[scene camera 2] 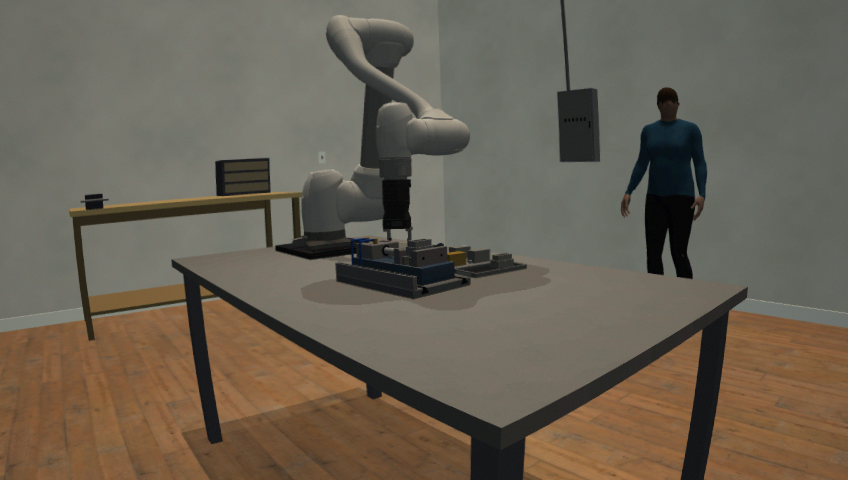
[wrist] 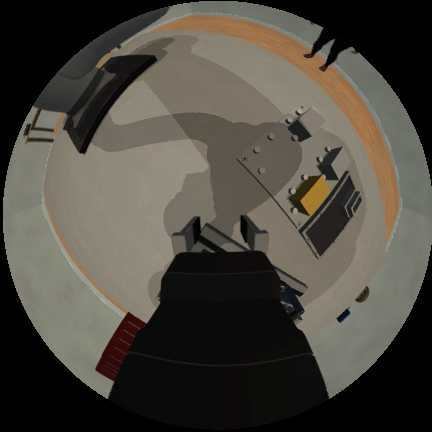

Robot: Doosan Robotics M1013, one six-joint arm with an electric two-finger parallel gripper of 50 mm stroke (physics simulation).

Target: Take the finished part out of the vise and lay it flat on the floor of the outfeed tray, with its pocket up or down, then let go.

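Seen in the pictures: gripper, fingertip midpoint: (wrist: pixel 219 223); arm's base at its link origin: (scene camera 2: pixel 325 244) (wrist: pixel 90 94).
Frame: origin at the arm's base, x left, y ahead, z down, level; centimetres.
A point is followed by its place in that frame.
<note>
The vise (scene camera 2: pixel 437 272) {x -1.5, y 81.1, z -2.1 cm} (wrist: pixel 292 301) {x 4.0, y 73.0, z -4.7 cm} has a blue base and grey jaws; my gripper body hides most of it in the wrist view. A small grey block (scene camera 2: pixel 419 242) {x -3.7, y 77.0, z -9.0 cm} shows at the top of its jaws in the scene view and looks like the finished part; its pocket cannot be made out. My gripper (scene camera 2: pixel 399 236) {x 3.9, y 52.2, z -3.6 cm} (wrist: pixel 219 223) {x 3.9, y 52.2, z -3.6 cm} is open and empty, pointing down, a little higher than the vise and close to it. The dark, low-rimmed outfeed tray (scene camera 2: pixel 497 271) {x 21.6, y 74.4, z 1.5 cm} (wrist: pixel 324 231) {x 18.3, y 70.0, z 1.6 cm} lies beyond the vise, with a grey stepped piece (scene camera 2: pixel 502 259) {x 26.6, y 70.3, z -0.7 cm} (wrist: pixel 353 202) {x 26.5, y 67.8, z -1.7 cm} at one end.
A plate with round pegs (wrist: pixel 270 165) {x 15.5, y 51.5, z 1.4 cm} lies beside the tray and carries a yellow block (scene camera 2: pixel 457 257) {x 17.7, y 60.9, z -1.1 cm} (wrist: pixel 312 195) {x 17.1, y 58.7, z -2.2 cm} and grey blocks (scene camera 2: pixel 478 255) (wrist: pixel 306 123). A grey rail (scene camera 2: pixel 376 279) {x -13.3, y 72.7, z -0.6 cm} (wrist: pixel 227 239) {x 2.2, y 56.0, z 0.4 cm} edges the vise's stand. A person (scene camera 2: pixel 670 157) stands beyond the table (scene camera 2: pixel 565 333) {x -2.3, y 124.1, z 2.2 cm}.
</note>
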